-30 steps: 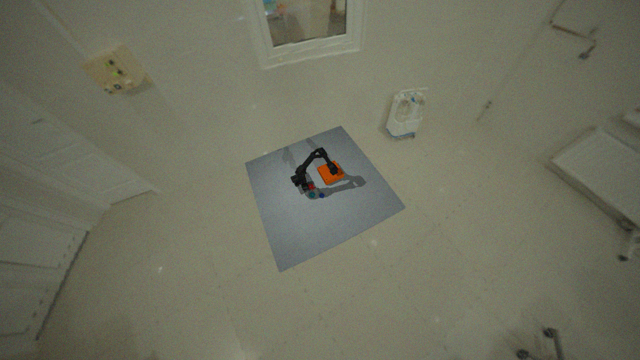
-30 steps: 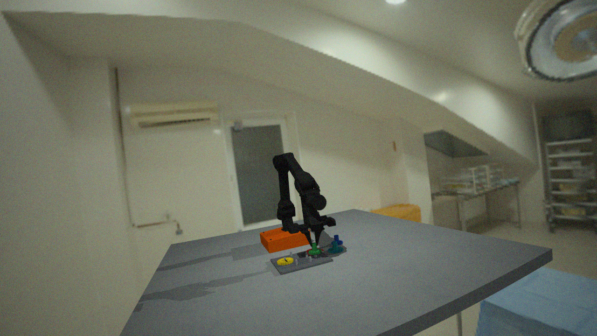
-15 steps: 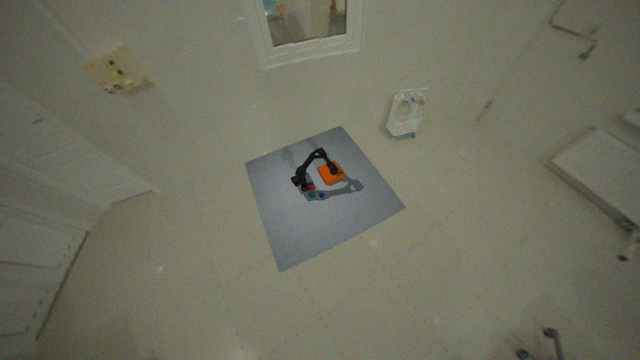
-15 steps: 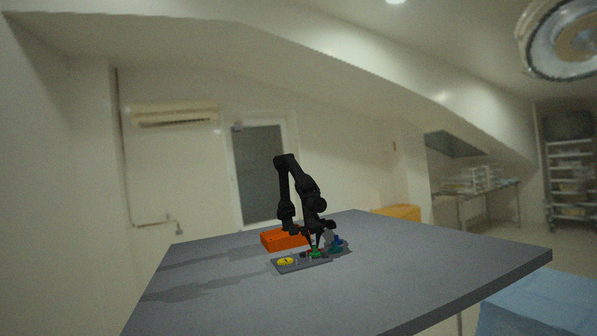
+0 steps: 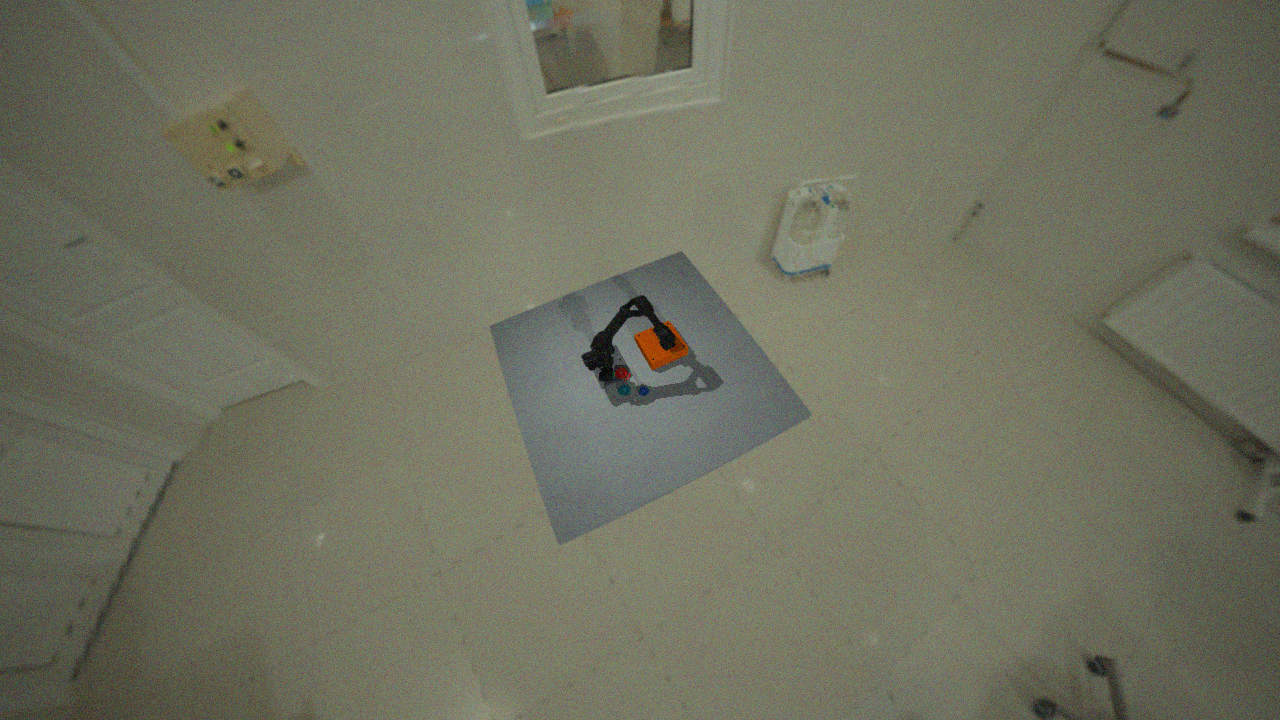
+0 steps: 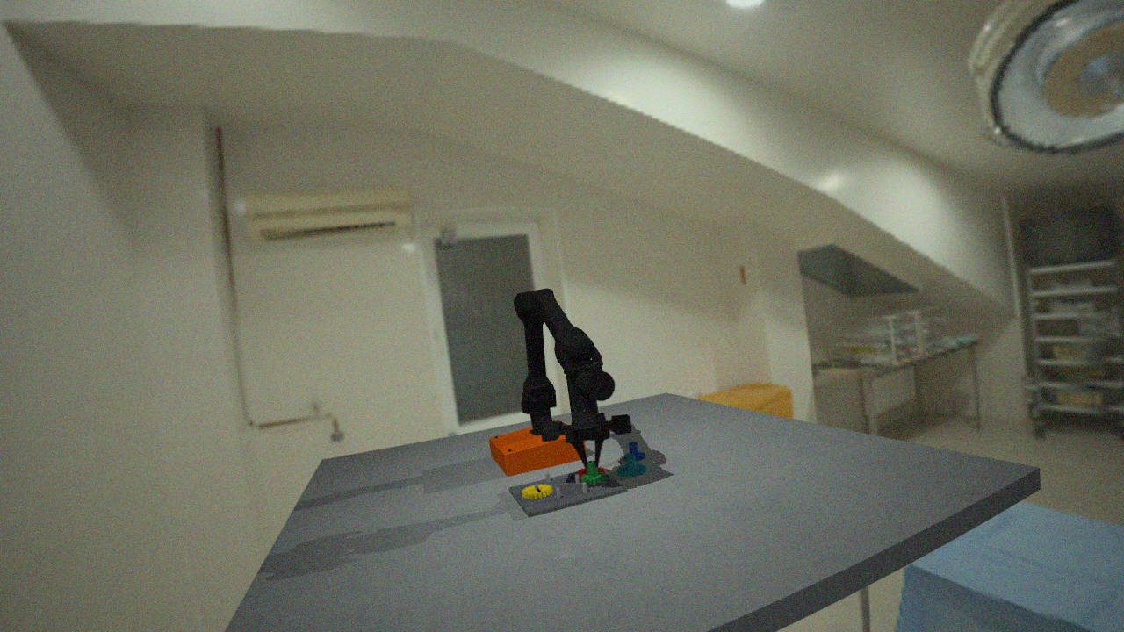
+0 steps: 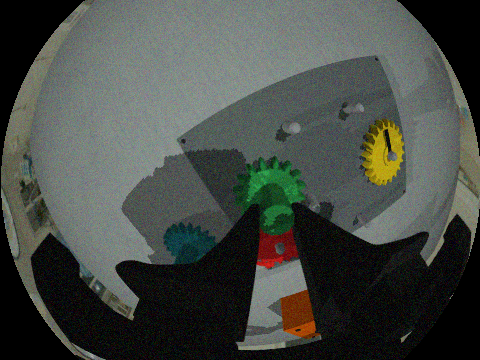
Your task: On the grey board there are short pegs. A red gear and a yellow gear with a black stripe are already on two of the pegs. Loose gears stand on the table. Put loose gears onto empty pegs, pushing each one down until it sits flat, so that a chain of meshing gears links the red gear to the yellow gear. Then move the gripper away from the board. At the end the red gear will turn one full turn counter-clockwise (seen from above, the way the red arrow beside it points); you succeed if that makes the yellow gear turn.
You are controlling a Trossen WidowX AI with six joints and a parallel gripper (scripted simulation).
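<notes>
My gripper tip is now 10 mm above the green gear. From my gripper tip the other things lie so: teal gear: 20 mm behind, 110 mm to the left, 30 mm below; red arrow: 70 mm behind, 60 mm to the left, 40 mm below; red gear: 50 mm behind, 20 mm to the left, 30 mm below.
</notes>
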